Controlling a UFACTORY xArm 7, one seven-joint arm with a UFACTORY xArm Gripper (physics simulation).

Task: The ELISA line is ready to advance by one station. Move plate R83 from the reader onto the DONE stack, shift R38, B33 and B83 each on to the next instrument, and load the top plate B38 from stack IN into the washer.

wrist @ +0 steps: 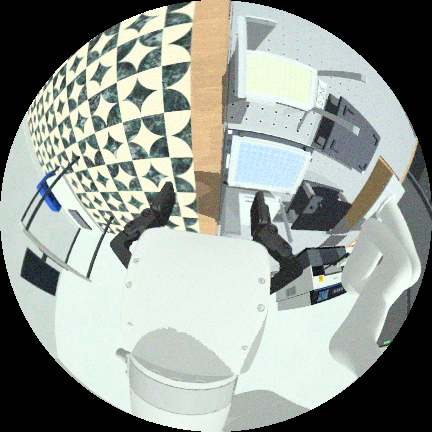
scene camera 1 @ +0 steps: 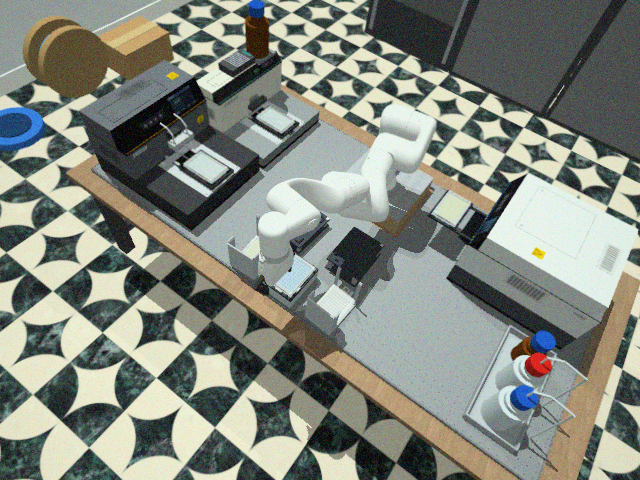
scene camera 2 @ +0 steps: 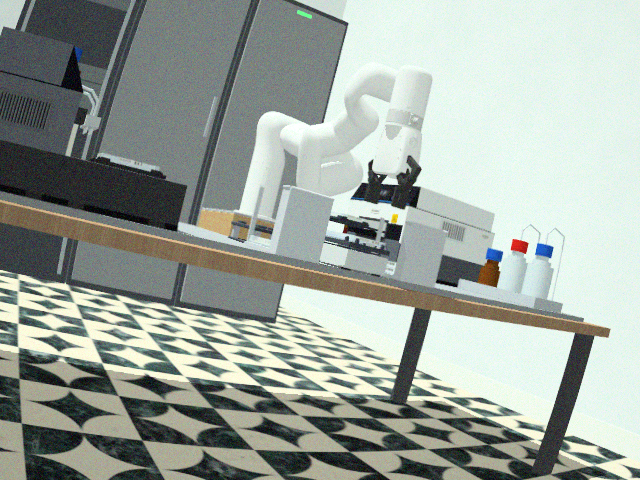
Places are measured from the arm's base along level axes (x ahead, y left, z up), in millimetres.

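Pixels of known places: gripper, fingertip midpoint: (wrist: 212,194) (scene camera 1: 275,280) (scene camera 2: 383,205); arm's base at its link origin: (wrist: 385,205).
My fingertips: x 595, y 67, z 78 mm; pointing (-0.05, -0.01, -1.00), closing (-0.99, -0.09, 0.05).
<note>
Ahead of a thing's pixels: the offset from my fingertips to its top centre. "*": to the spot under its first point.
My gripper (scene camera 2: 385,202) (wrist: 212,194) is open and empty, above the table's front edge beside the blue plate @[83 mm back, 9 mm right, 71 mm down] (scene camera 1: 295,276) (wrist: 270,164), which sits on a low stand. A pale yellow plate @[68 mm back, 162 mm right, 118 mm down] (scene camera 1: 251,248) (wrist: 281,80) lies in the holder labelled DONE. A white plate @[104 mm back, 141 mm left, 105 mm down] (scene camera 1: 336,302) is in the holder on the stand's other side. A plate @[156 mm back, 497 mm right, 29 mm down] (scene camera 1: 206,166) sits on the dark instrument, another plate @[527 mm back, 536 mm right, 59 mm down] (scene camera 1: 275,120) on the smaller back instrument, and a pale yellow plate @[615 mm back, 211 mm left, 2 mm down] (scene camera 1: 451,208) on the tray of the white instrument @[648 mm back, 516 mm left, 131 mm up] (scene camera 1: 560,232). Plate codes are not readable.
A black unit @[304 mm back, 73 mm left, 70 mm down] (scene camera 1: 356,253) (wrist: 320,205) and a dark grey unit @[270 mm back, 136 mm right, 93 mm down] (wrist: 352,132) stand behind the holders. Upright holder walls (scene camera 2: 305,222) (scene camera 2: 421,253) flank the stand. A tray @[* 240 mm back, 601 mm left, 111 mm down] (scene camera 1: 483,379) with capped bottles is at the right. The arm's base is at the back edge.
</note>
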